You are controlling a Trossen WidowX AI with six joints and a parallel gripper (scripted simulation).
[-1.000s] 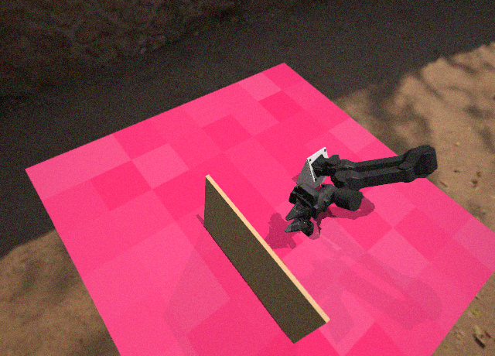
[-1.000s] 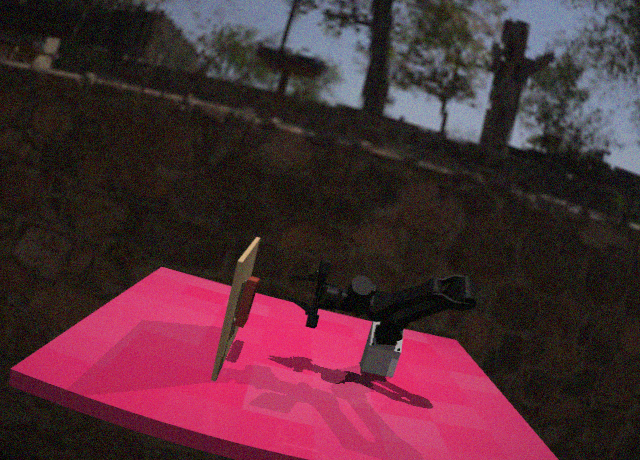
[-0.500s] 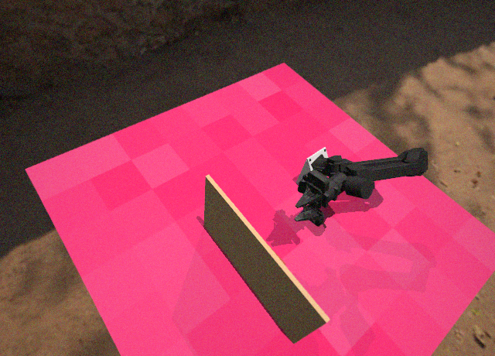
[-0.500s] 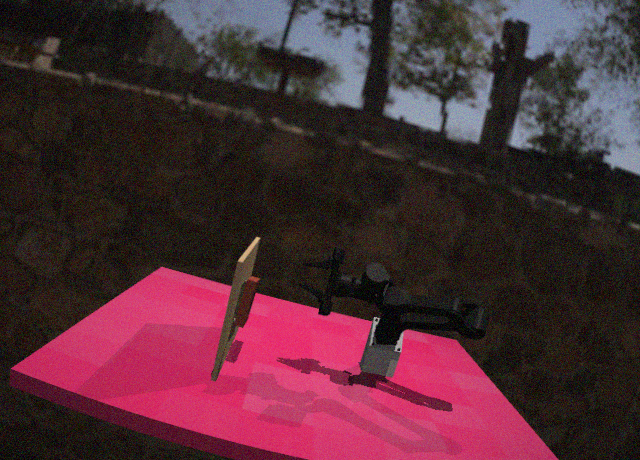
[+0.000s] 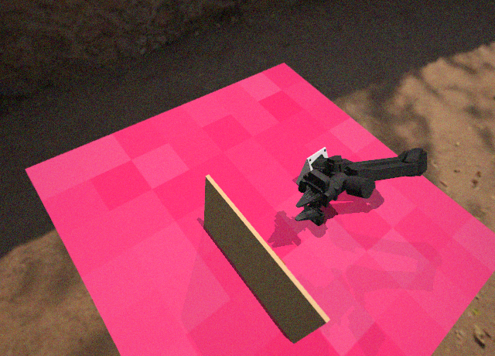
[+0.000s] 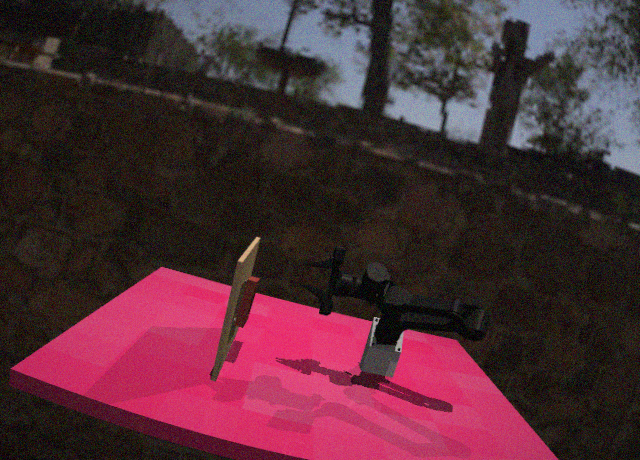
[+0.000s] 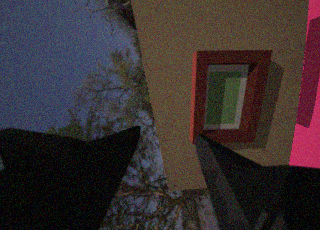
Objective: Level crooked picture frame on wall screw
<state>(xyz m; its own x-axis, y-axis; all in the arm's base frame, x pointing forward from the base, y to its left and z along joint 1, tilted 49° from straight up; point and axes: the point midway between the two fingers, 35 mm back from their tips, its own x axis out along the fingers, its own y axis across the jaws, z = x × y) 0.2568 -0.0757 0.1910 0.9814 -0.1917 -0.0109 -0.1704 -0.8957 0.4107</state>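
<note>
Right now my gripper tip is 130 mm short of the picture frame, 10 mm to the left of it and 110 mm above it. Round my gripper tip: tan wall panel 140 mm ahead, 10 mm to the right, 120 mm below.
</note>
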